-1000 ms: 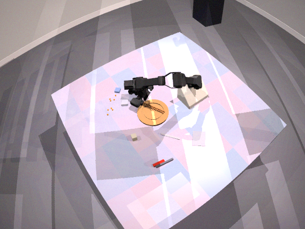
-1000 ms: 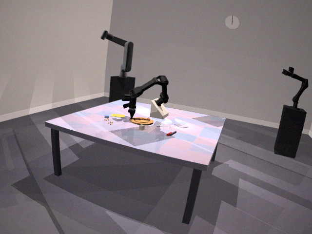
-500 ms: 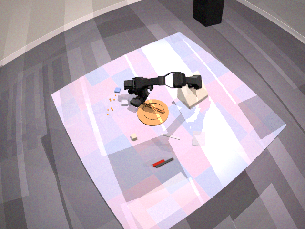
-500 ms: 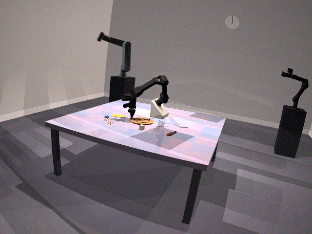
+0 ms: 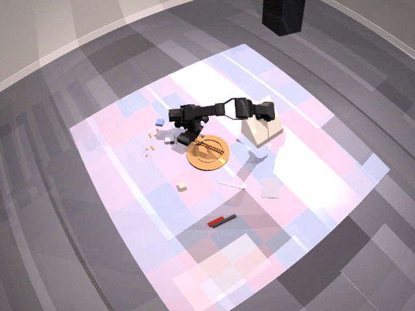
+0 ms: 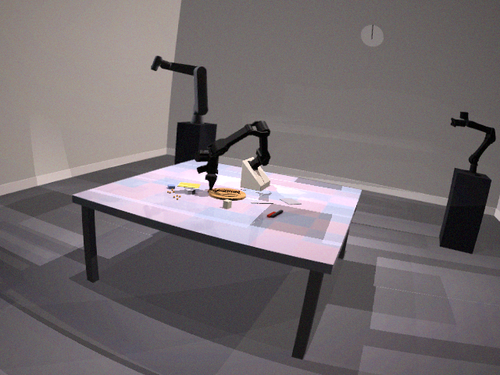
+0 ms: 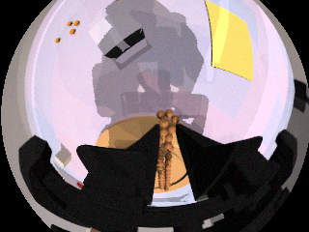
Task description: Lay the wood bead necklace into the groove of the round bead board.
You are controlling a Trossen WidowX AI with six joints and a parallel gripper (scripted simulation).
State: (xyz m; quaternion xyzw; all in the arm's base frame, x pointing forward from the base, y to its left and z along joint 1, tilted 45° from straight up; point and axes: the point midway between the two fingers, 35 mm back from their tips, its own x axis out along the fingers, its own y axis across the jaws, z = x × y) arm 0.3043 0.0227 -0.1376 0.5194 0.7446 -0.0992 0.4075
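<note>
The round bead board is 2 cm behind my gripper tip, 9 cm to the left of it and 1 cm below it. From my gripper tip the other things lie so: white block 10 cm ahead, 7 cm to the right; then blue block 10 cm ahead, 20 cm to the right, 1 cm below; then yellow sheet 2 cm behind, 16 cm to the right, 1 cm below.
</note>
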